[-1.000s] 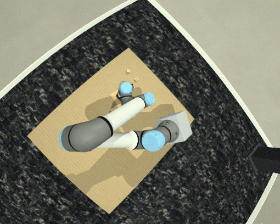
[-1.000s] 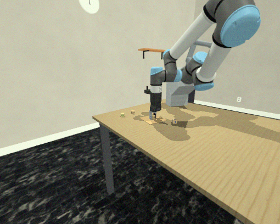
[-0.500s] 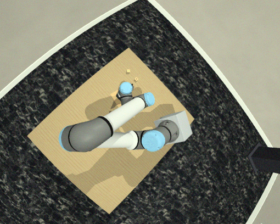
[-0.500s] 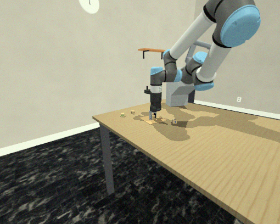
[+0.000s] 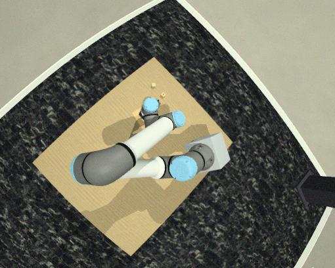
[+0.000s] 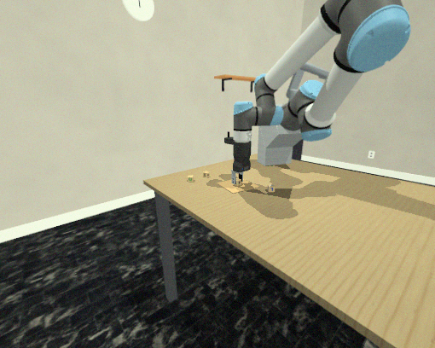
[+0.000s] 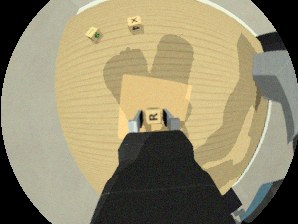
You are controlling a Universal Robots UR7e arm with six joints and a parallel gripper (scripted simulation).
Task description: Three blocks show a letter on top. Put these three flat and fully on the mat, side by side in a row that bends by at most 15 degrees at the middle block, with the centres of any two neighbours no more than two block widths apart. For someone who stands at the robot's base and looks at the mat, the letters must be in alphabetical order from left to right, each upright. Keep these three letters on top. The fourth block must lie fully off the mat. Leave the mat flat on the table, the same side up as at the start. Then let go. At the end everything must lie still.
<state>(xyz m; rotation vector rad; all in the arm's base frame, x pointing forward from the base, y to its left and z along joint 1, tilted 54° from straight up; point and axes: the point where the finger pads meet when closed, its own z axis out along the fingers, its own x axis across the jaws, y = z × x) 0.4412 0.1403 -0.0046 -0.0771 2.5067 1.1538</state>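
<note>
The mat is 30 mm below my hand.
</note>
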